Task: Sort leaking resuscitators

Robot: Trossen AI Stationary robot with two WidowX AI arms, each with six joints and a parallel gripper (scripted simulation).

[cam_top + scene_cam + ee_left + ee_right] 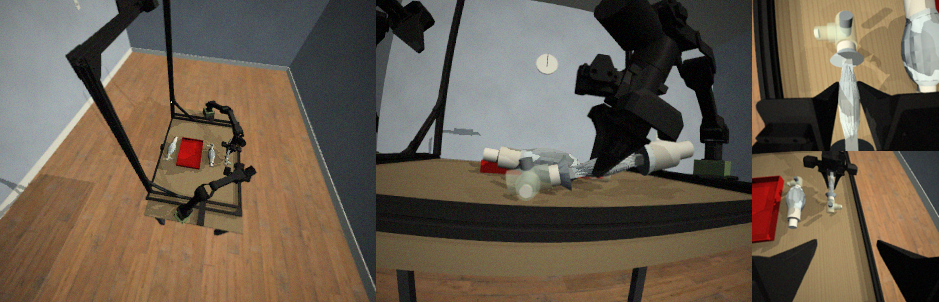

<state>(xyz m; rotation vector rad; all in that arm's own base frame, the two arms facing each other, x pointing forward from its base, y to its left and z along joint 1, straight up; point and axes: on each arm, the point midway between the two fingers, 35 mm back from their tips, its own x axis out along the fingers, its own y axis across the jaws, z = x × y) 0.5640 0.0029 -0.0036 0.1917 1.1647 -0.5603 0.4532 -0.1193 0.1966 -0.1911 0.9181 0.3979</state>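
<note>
Right now the red tray is 35 cm behind my left hand, 8 cm to the right of it and 6 cm below it.
</note>
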